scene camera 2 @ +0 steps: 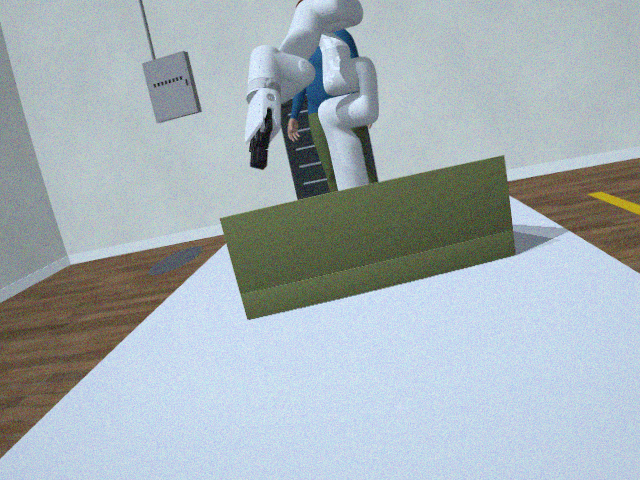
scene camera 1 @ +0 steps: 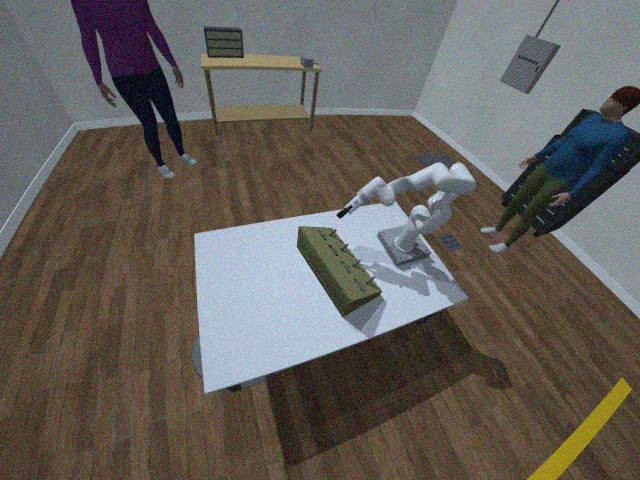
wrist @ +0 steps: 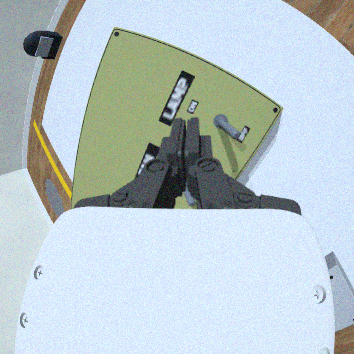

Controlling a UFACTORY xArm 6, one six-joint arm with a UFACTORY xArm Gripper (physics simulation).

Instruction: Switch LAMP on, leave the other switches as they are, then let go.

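Where they show: gripper, fingertip midpoint: (scene camera 2: 258, 166) (scene camera 1: 338, 216) (wrist: 187, 135); arm's base, link origin: (scene camera 1: 403, 244).
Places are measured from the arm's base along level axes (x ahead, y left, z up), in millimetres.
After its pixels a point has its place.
A green sloped switch panel (scene camera 1: 330, 273) {z 124, x 598, y 54 mm} (scene camera 2: 372, 232) {z 51, x 604, y -30 mm} (wrist: 110, 110) {z 113, x 569, y -150 mm} lies on the white table. In the wrist view the LAMP label (wrist: 176, 98) {z 73, x 496, y -212 mm} is near the panel's end, with a small ON label (wrist: 192, 106) {z 62, x 473, y -213 mm} beside it. The grey LAMP lever (wrist: 229, 127) {z 70, x 411, y -220 mm} leans away from ON, toward the small label (wrist: 244, 133) {z 22, x 395, y -219 mm} at the panel's edge; it looks like the farthest lever (scene camera 1: 333, 231) {z 67, x 415, y -216 mm} in scene view 1. My gripper (scene camera 1: 341, 212) {z 189, x 409, y -216 mm} (scene camera 2: 257, 166) {z 189, x 409, y -216 mm} (wrist: 187, 135) {z 189, x 409, y -216 mm} is shut and empty, above the panel's far end, apart from the lever. The fingers partly hide a second label (wrist: 149, 159) {z 73, x 488, y -105 mm} and another lever.
Several other levers stand along the panel, including one (scene camera 1: 356, 263) {z 60, x 407, y 26 mm} nearer its front end. The arm's base plate (scene camera 1: 387, 242) {z -5, x 86, y -59 mm} is on the table (scene camera 1: 248, 289) {z -53, x 967, y -110 mm} (scene camera 2: 330, 387) {z -53, x 883, y -140 mm} behind the panel. Two people, a wooden bench (scene camera 1: 258, 63) and a wall box (scene camera 1: 529, 62) are beyond the table.
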